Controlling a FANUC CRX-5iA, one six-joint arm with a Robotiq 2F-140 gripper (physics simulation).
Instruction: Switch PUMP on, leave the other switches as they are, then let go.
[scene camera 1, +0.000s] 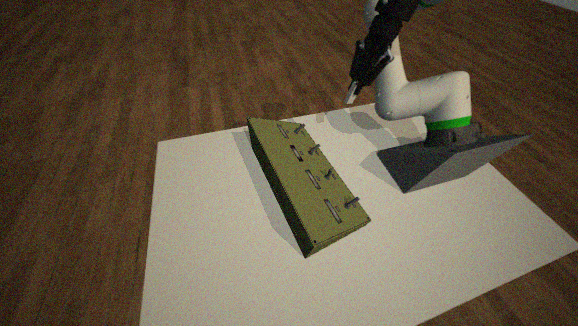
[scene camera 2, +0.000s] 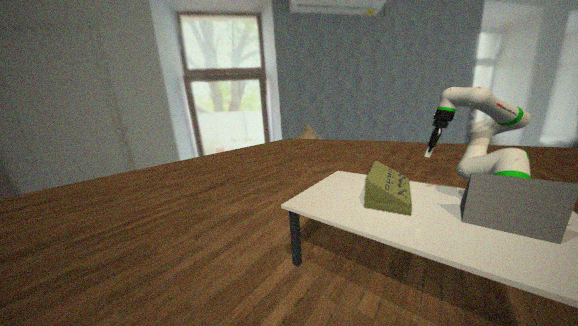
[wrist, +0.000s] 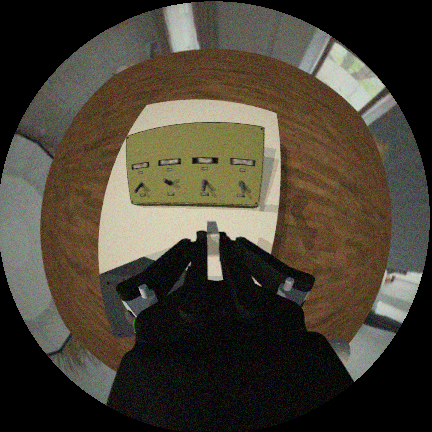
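Seen in the pictures: gripper, fingertip midpoint: (scene camera 1: 348, 102) (scene camera 2: 426, 157) (wrist: 211, 229); arm's base, origin of the base link: (scene camera 1: 448, 143) (scene camera 2: 511, 193).
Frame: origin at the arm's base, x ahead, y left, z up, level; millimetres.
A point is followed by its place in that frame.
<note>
The olive switch panel (scene camera 1: 312, 215) @[x 599, y 104, z 10 mm] (scene camera 2: 384, 198) @[x 522, y 169, z -75 mm] (wrist: 195, 140) @[x 608, y -103, z 1 mm] stands on the white table. Its labels are too blurred to read. The PUMP switch (scene camera 1: 328, 174) @[x 474, y -28, z -41 mm] (wrist: 169, 182) @[x 470, y -36, z -46 mm], second from the left in the wrist view, has its lever tilted toward the label side, unlike the others. The VALVE switch (scene camera 1: 352, 202) @[x 446, y 90, z -41 mm] (wrist: 140, 188) @[x 438, y 80, z -41 mm], FAN switch (scene camera 1: 314, 149) @[x 477, y -146, z -43 mm] (wrist: 206, 186) @[x 467, y -156, z -33 mm] and DRIVE switch (scene camera 1: 300, 128) @[x 490, y -264, z -42 mm] (wrist: 243, 187) @[x 484, y -271, z -32 mm] have levers tilted away from the labels, toward OFF. My gripper (scene camera 1: 352, 93) @[x 353, y -201, z 107 mm] (scene camera 2: 428, 152) @[x 353, y -201, z 107 mm] (wrist: 211, 229) @[x 353, y -201, z 107 mm] is shut and empty, raised well away from the panel, touching no switch.
The white table (scene camera 1: 210, 285) @[x 921, y 160, z -158 mm] (scene camera 2: 320, 195) @[x 950, y 155, z -158 mm] carries the panel and the grey wedge-shaped arm base (scene camera 1: 435, 160) @[x 166, y 68, z 48 mm] (scene camera 2: 517, 205) @[x -3, y 95, z -19 mm] (wrist: 117, 295) @[x 87, y 54, z 66 mm]. The arm (scene camera 1: 425, 97) @[x 93, y -132, z 126 mm] (scene camera 2: 485, 102) @[x 128, y -131, z 429 mm] rises from that base. The wooden floor (scene camera 1: 75, 150) (scene camera 2: 150, 250) surrounds the table.
</note>
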